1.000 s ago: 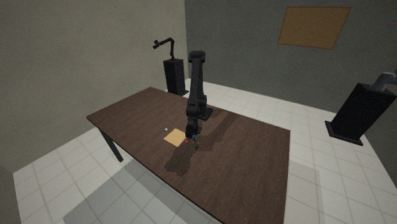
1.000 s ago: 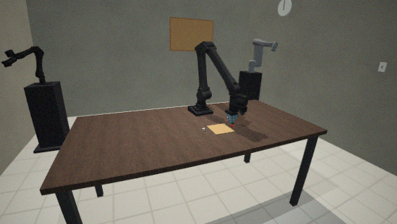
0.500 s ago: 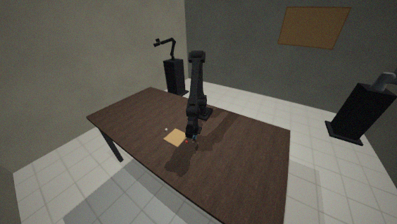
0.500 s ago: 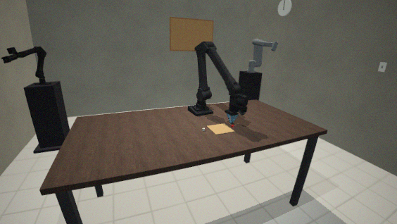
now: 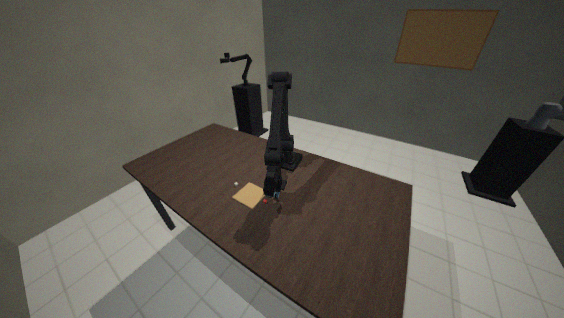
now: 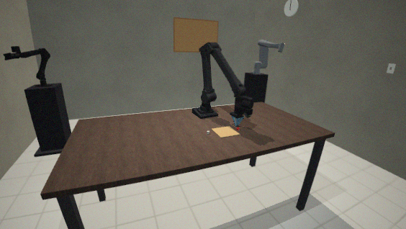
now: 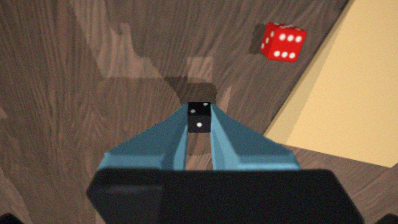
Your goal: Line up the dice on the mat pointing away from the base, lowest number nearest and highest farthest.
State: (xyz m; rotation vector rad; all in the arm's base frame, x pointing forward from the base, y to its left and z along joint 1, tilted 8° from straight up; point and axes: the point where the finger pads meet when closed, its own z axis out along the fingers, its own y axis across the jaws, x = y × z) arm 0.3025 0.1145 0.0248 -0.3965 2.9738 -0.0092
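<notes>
Now: the tan mat 6 cm ahead of my hand, 13 cm to the right of it and 1 cm below it. The rest, counted from my hand: white die 4 cm ahead, 25 cm to the right; then black die right at my hand; then red die 6 cm ahead, 3 cm to the right.
</notes>
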